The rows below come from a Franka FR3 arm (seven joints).
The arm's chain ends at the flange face. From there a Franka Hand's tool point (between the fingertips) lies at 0.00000 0.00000 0.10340 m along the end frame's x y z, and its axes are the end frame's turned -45 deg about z.
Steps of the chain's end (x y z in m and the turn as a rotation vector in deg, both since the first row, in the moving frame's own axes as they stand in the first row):
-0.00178, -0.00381, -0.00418, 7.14, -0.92, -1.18
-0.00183, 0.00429, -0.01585, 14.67, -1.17, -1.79
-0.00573, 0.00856, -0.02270, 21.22, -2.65, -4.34
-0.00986, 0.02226, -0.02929, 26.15, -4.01, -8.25
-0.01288, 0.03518, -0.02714, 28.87, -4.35, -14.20
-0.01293, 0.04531, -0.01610, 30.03, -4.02, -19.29
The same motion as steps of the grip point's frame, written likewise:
0.00925, -0.01429, -0.00500, 5.70, 4.40, -1.18
0.01239, -0.01852, -0.01924, 11.20, 9.55, -1.79
0.01188, -0.02861, -0.02982, 16.88, 13.13, -4.34
0.00173, -0.03023, -0.04010, 21.33, 15.66, -8.25
-0.00946, -0.02817, -0.04021, 23.49, 17.34, -14.20
-0.01720, -0.02317, -0.03009, 24.08, 18.39, -19.29

